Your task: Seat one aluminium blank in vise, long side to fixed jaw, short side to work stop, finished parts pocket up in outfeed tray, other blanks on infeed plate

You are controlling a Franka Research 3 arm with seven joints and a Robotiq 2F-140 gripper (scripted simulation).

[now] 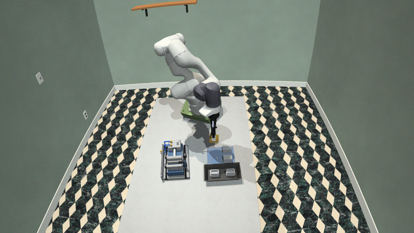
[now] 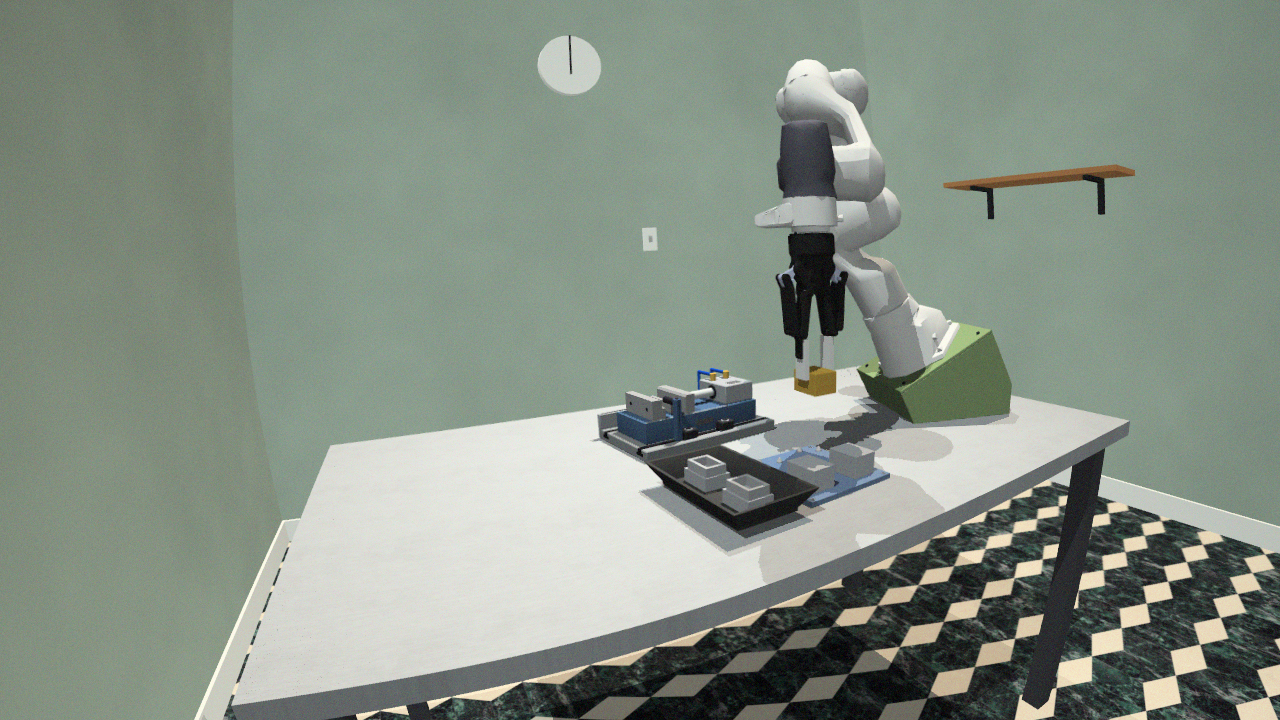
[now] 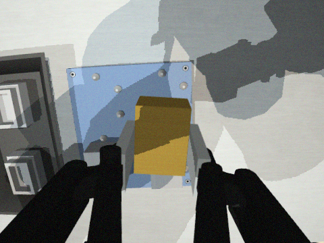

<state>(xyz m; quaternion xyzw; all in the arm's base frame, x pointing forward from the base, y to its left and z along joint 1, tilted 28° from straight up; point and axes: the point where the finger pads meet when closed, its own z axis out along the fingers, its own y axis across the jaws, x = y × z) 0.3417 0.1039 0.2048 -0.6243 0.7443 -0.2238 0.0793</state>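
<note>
Now: the brass blank 4 cm below my hand. From my hand the other things lie so: aluminium blank 15 cm below, 9 cm to the left, 1 cm ahead; then hose block 28 cm to the right, 10 cm below, 4 cm behind; then blue infeed plate 17 cm below, 5 cm ahead, 4 cm to the left.
</note>
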